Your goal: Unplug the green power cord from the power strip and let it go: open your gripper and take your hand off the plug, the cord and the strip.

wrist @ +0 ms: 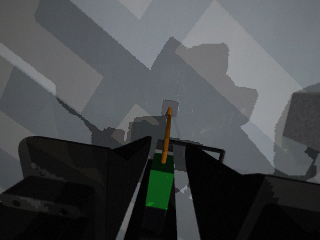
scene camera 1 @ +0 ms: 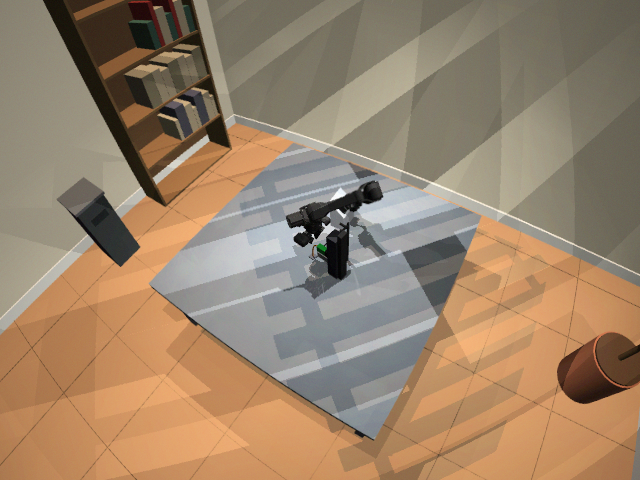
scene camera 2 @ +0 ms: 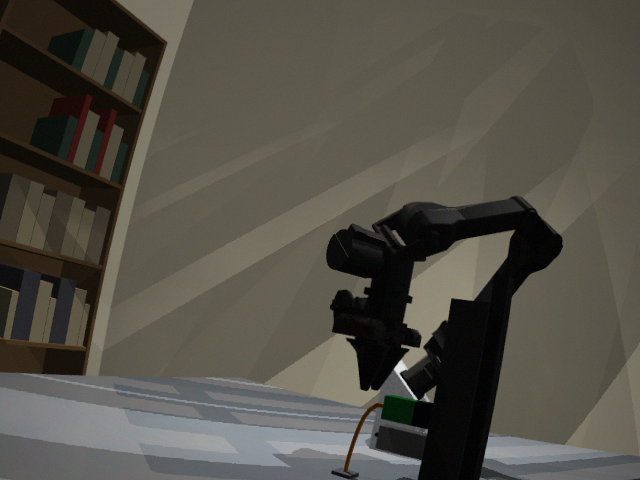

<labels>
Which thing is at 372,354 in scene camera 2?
The gripper.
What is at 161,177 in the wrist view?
A green plug.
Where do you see a green plug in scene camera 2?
412,412
</labels>
